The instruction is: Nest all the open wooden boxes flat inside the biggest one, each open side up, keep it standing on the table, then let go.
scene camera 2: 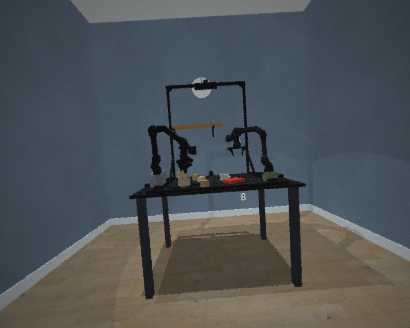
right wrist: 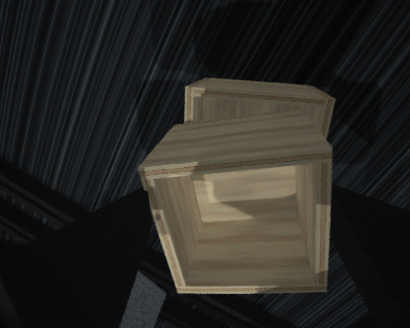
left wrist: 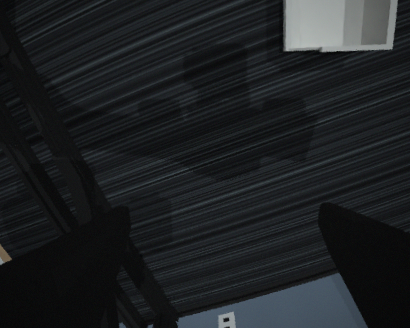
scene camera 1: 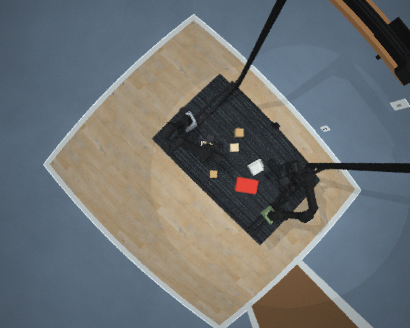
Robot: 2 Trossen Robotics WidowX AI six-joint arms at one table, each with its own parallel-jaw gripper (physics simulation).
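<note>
My right gripper is shut on a pale open wooden box, whose open side faces the right wrist camera. A second open wooden box shows partly behind it, turned at a slight angle; the held box hides the rest, and I cannot tell whether they touch. Pale box edges show by the right gripper in scene camera 1. Three small wooden pieces stand apart on the dark table; their openings are too small to tell. My left gripper is open, empty and high above the table.
A red block and a white open container lie right of the wooden pieces. A green piece stands at the right end, a grey piece at the left end.
</note>
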